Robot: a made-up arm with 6 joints.
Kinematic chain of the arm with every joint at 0, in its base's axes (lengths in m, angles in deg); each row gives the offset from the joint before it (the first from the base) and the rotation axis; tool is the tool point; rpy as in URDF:
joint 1: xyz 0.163 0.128 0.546 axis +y
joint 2: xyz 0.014 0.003 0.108 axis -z
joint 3: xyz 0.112 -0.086 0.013 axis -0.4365 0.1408 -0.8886
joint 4: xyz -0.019 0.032 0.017 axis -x
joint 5: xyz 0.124 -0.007 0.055 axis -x
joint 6: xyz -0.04 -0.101 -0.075 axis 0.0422 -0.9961 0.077
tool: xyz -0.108 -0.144 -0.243 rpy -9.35 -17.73 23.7
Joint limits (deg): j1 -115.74..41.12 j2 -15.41..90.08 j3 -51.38..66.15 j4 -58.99..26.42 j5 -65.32..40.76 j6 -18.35..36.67
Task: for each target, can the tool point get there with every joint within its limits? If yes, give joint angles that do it. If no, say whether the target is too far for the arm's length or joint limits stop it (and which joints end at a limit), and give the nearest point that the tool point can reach.
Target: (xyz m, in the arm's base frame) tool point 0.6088 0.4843 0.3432
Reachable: no: joint limits stop it (at a limit: joint 2, joint 4, joint 5, joint 6) | nearest point 0.5269 0.3943 0.3804 | short by 0.127 m
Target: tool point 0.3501 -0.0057 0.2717
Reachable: yes | joints 9.04 8.85 42.20 -49.27 -13.10 30.86
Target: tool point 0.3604 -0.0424 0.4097
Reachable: yes | joints -22.28 77.71 1.39 -14.73 -42.54 26.09
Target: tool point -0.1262 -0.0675 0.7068
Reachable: yes | joints 2.97 42.04 27.70 12.32 19.96 -8.16
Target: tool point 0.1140 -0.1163 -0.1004
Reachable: no: joint limits stop it (at a limit: joint 1, joint 2, joint 5, joint 6) | nearest point 0.1000 -0.0843 0.0351 | short by 0.140 m
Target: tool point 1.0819 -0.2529 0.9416
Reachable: no: too far | nearest point 0.6682 -0.0842 0.7635 | short by 0.481 m
